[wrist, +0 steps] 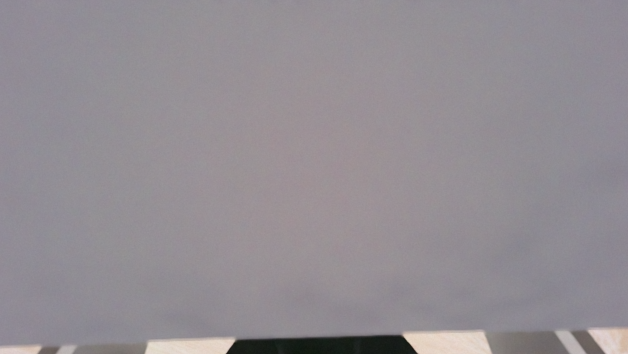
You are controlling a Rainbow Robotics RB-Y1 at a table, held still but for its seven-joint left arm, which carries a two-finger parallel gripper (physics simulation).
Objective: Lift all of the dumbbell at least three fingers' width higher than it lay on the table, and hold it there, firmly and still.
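Observation:
A plain, blurred grey surface fills nearly all of the wrist view, down to a nearly straight lower edge. I cannot tell what this surface belongs to. No dumbbell can be made out in this view. Along the bottom edge, a black shape shows in the middle, cut off above by the grey surface. Grey bands with pale stripes show to its left and right. I cannot make out whether these are parts of my gripper. The fingertips and anything between them cannot be made out.
Pale wood-grained patches show below the grey surface, on both sides of the black shape. Faint darker shading lies near the lower part of the grey surface.

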